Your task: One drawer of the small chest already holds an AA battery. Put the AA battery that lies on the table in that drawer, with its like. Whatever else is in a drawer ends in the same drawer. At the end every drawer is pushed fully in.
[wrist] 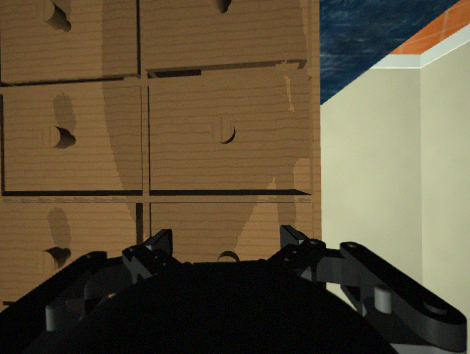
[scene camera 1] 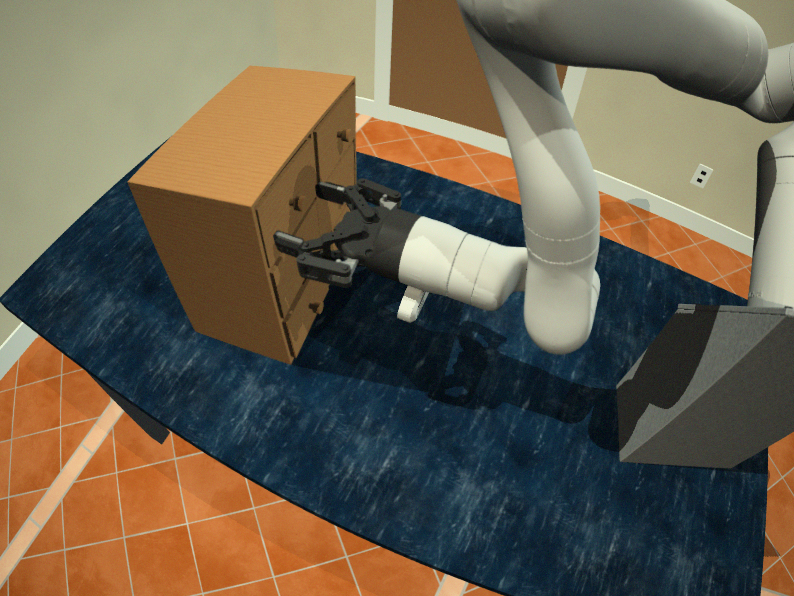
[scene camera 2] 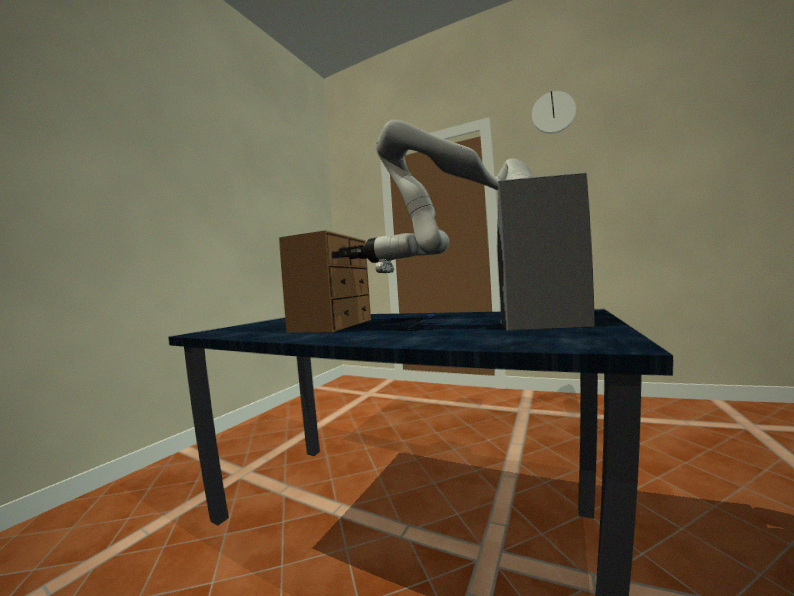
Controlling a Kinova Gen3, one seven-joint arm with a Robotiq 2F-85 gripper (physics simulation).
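The wooden chest [scene camera 1: 192, 256] [scene camera 2: 304, 282] [wrist: 316, 150] has two columns of three drawers, each with a round knob. No drawer stands visibly pulled out. My gripper [scene camera 1: 309, 216] [scene camera 2: 337, 254] [wrist: 226, 239] is open and empty, close in front of the near top drawer [scene camera 1: 275, 221] [wrist: 190, 225]. Its fingers stand to either side of that drawer's knob [scene camera 1: 295, 203] [wrist: 228, 256], apart from each other. A tiny blue thing [scene camera 2: 430, 315] on the table in scene camera 2 may be the AA battery; it is too small to be sure. The drawers' insides are hidden.
The dark blue table [scene camera 1: 448, 513] [scene camera 2: 448, 349] carries the chest. A large grey block [scene camera 1: 705, 410] [scene camera 2: 545, 250] stands at the opposite end by the arm's base. The arm [scene camera 1: 557, 192] [scene camera 2: 416, 198] reaches over the table between them, and its wrist covers part of the table behind it.
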